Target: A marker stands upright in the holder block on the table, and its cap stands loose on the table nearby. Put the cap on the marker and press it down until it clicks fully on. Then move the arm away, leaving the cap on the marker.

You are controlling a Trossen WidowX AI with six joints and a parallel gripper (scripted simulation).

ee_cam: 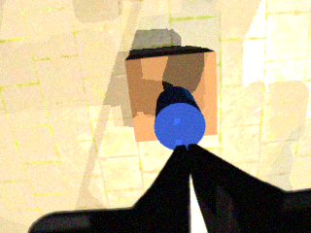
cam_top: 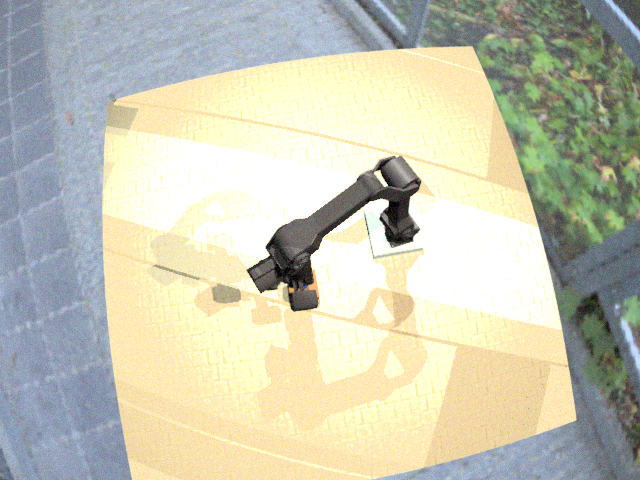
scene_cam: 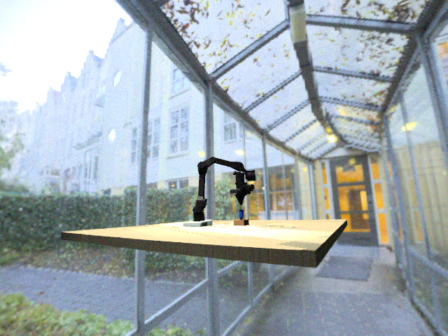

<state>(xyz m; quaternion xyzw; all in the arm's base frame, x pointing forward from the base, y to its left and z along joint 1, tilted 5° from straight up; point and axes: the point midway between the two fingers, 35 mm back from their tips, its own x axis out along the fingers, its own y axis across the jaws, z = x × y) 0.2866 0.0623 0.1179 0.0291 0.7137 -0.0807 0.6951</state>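
My gripper tip is 5 cm above the blue cap. The rest, counted from my gripper tip: holder block 11 cm below.
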